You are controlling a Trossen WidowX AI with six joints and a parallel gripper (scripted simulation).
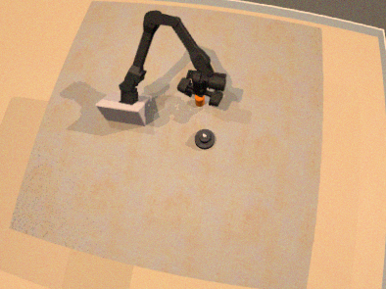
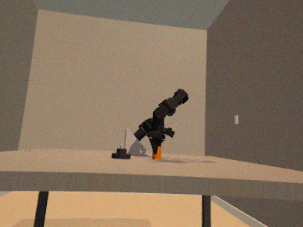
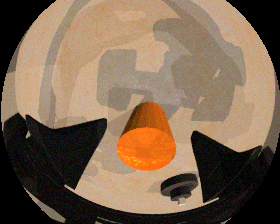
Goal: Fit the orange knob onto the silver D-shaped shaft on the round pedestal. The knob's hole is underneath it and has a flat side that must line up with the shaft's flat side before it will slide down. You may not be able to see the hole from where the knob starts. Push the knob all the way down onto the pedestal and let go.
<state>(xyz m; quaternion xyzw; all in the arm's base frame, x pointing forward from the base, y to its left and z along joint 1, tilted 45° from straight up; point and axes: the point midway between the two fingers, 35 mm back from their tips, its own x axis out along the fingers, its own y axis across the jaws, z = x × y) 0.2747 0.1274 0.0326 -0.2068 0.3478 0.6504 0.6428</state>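
The orange knob lies 2 cm above my gripper tip. Round my gripper tip: round dark pedestal: 16 cm to the right, 6 cm ahead, 1 cm above.
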